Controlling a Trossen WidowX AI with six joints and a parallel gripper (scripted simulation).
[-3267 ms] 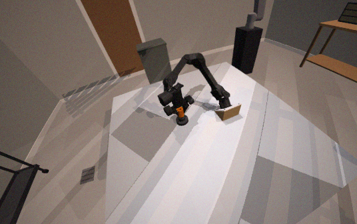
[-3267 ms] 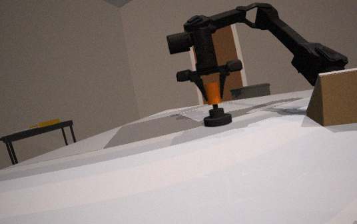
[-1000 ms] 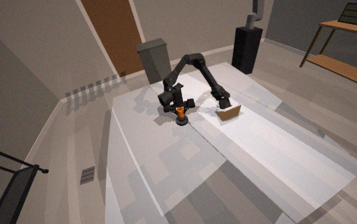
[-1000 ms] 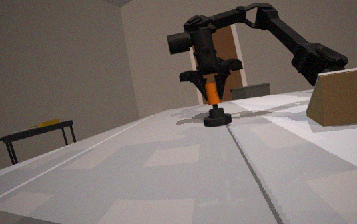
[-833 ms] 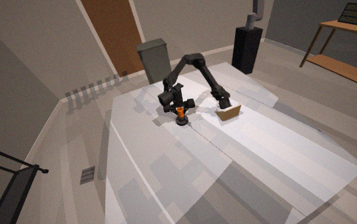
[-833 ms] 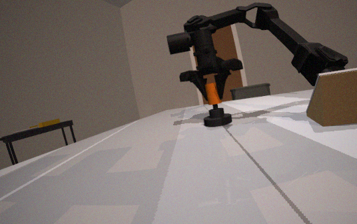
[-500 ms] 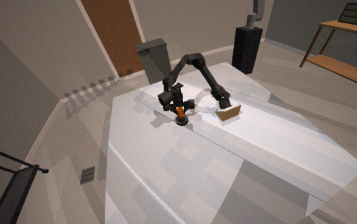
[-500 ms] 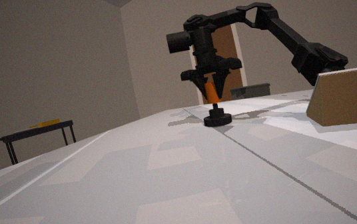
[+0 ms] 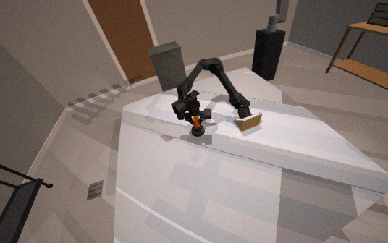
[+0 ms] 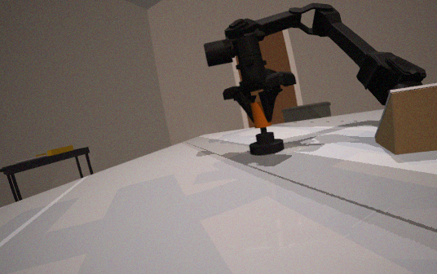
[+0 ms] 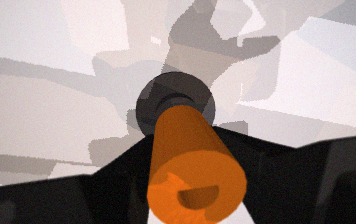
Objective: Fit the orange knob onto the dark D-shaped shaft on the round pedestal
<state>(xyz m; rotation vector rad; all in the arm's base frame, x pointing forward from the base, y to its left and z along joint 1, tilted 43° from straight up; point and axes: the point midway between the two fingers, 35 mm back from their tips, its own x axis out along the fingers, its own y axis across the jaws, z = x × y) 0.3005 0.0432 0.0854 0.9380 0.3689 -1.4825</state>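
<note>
Right now the orange knob is 2 cm above my gripper tip. Round my gripper tip: round pedestal 4 cm below.
</note>
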